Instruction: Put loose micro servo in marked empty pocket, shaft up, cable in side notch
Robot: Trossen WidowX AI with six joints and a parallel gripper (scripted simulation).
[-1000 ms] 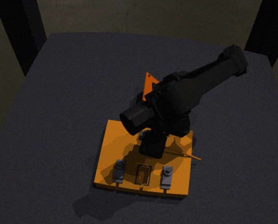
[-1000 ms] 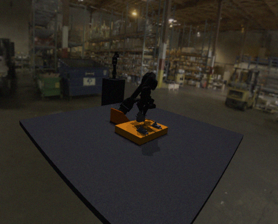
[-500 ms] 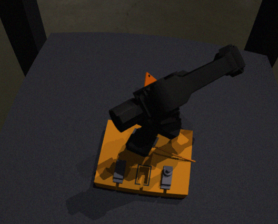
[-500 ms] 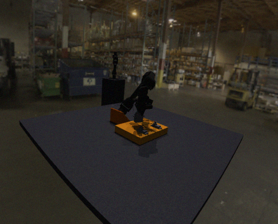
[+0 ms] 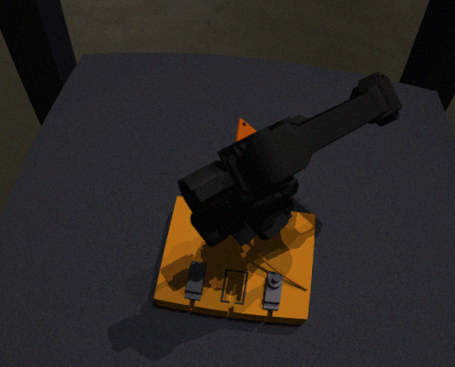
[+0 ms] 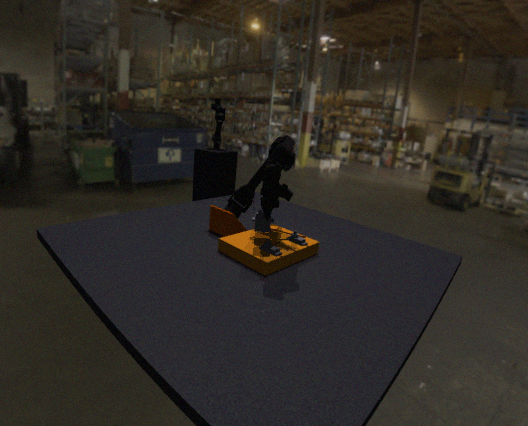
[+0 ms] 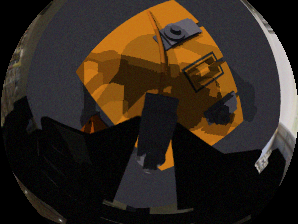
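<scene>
Now: gripper tip 1 cm past the orange deck and 10 cm above it.
</scene>
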